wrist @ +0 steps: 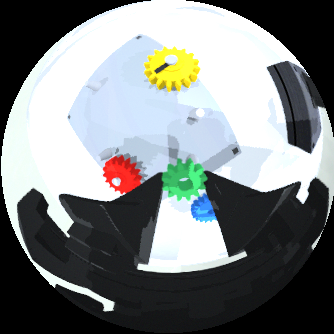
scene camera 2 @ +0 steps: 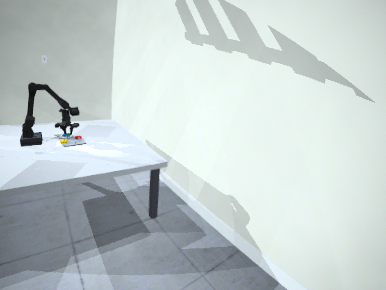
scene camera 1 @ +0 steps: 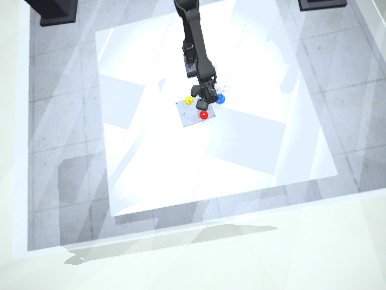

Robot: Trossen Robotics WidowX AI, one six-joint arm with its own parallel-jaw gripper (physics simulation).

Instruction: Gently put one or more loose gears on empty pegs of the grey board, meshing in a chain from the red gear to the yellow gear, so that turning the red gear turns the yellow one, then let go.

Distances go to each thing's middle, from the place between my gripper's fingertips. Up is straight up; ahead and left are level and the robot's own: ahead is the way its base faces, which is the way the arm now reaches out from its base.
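Labels:
Red gear (wrist: 116, 166): 8 cm ahead of my hand, 2 cm to the right of it, 1 cm below. Grey board (wrist: 132, 117): 3 cm ahead of my hand, 7 cm to the right of it, 3 cm below. Green gear (wrist: 194, 173): right at my hand; of the things named here, nearest to my hand, going by their middles. Yellow gear (wrist: 185, 69): 11 cm to the right of my hand, 3 cm behind it, 1 cm below.

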